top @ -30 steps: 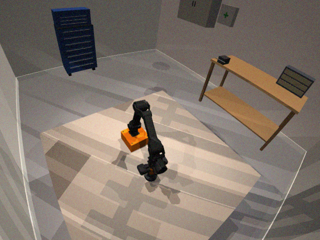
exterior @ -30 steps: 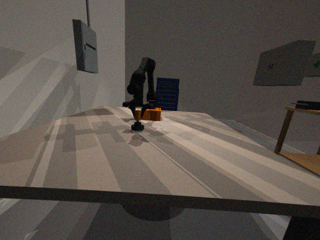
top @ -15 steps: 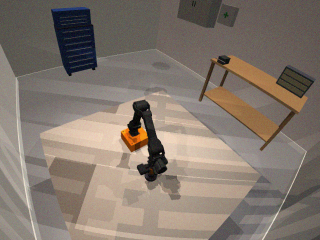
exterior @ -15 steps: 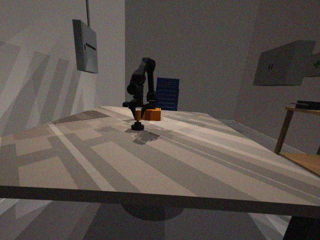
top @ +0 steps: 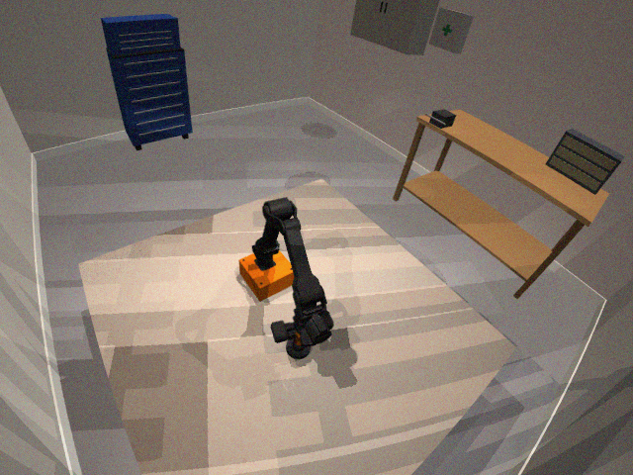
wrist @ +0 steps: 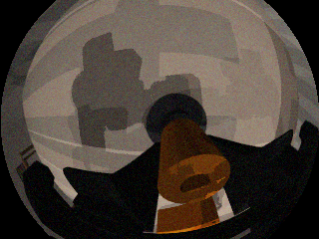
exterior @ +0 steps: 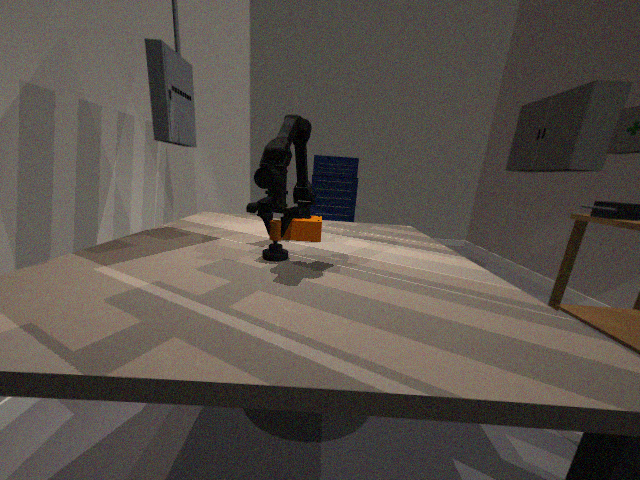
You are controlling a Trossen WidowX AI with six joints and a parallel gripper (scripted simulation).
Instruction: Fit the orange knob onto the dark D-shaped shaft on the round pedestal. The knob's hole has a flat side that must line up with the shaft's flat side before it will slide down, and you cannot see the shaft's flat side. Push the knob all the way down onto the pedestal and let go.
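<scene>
Now: gripper tip 2 cm below the knob. From my gripper tip the other things lie so: dark round pedestal 4 cm below.
</scene>
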